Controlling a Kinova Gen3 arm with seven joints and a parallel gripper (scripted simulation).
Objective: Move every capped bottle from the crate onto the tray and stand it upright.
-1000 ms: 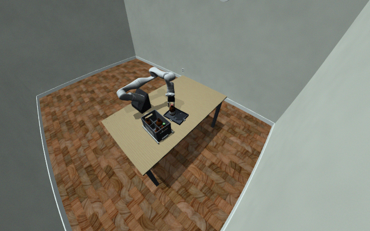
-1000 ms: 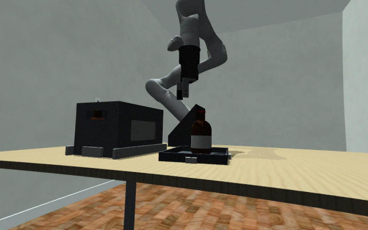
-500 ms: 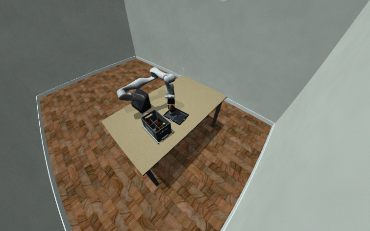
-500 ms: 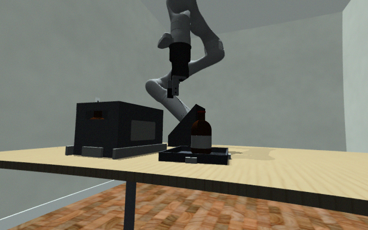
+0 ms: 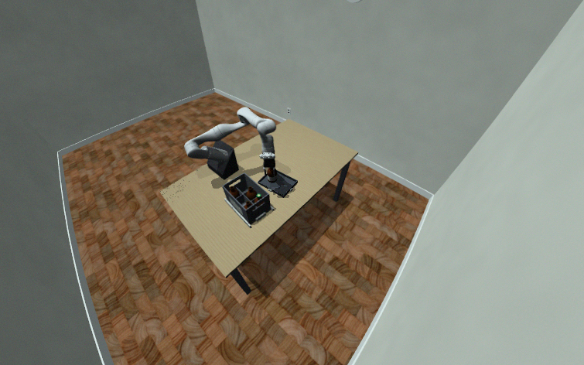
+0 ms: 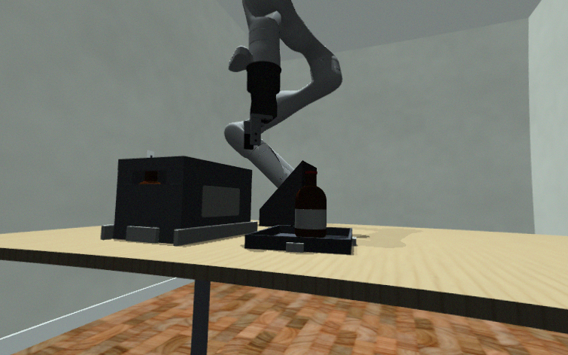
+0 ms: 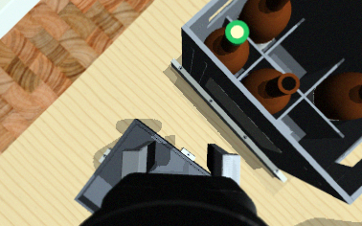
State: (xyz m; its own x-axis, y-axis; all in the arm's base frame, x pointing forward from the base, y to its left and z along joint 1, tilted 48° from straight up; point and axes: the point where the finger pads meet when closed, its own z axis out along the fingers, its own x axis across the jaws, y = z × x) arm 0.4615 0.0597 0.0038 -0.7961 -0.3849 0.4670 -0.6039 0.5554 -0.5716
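Now: the green-capped bottle 150 mm to the right of my hand, 140 mm below it and 40 mm ahead of it. From my hand the other things lie so: black tray 210 mm below, 120 mm to the left, 40 mm behind; then dark crate 180 mm to the right, 140 mm below, 60 mm behind.
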